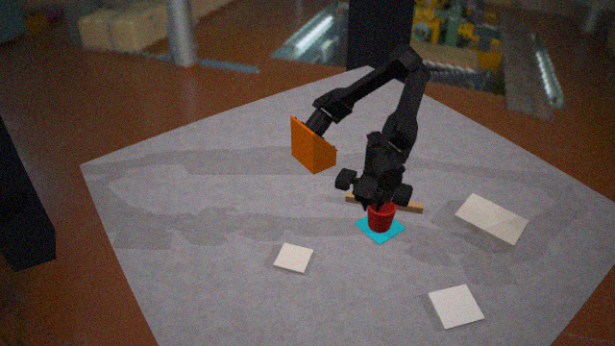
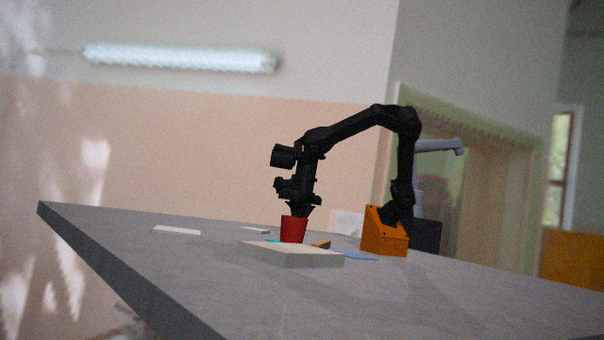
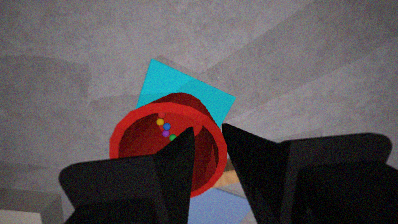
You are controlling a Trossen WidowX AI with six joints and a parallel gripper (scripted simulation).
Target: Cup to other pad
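The red cup is 2 cm ahead of my gripper tip and 2 cm to the left of it. Also, from my gripper tip: thick cream slab (17 cm ahead, 30 cm to the left, 3 cm below); cyan pad (2 cm ahead, 2 cm to the left, 5 cm below); wooden bar (4 cm behind, 8 cm to the left, 4 cm below).
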